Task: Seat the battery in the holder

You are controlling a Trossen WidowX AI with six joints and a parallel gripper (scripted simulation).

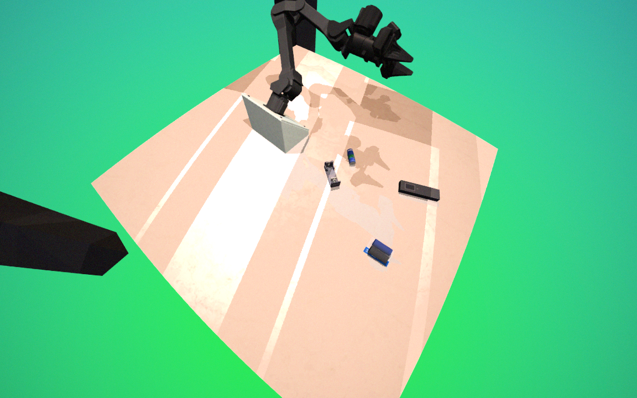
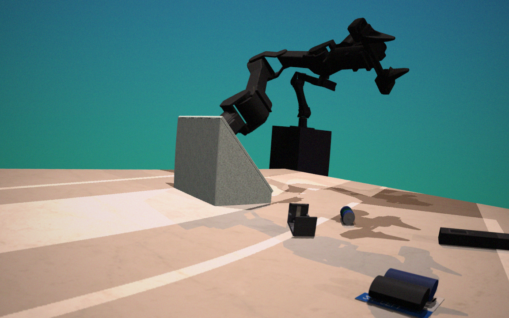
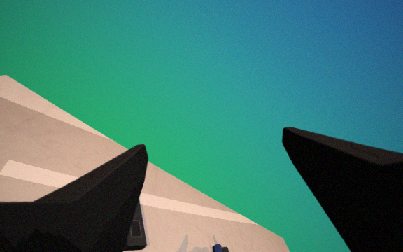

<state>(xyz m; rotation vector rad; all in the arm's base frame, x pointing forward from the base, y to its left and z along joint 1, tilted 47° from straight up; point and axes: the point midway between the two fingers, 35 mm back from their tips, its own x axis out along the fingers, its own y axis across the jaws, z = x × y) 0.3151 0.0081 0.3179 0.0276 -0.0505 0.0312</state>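
The battery lies 340 mm below my gripper tip, 120 mm to the right of it and 40 mm behind it.
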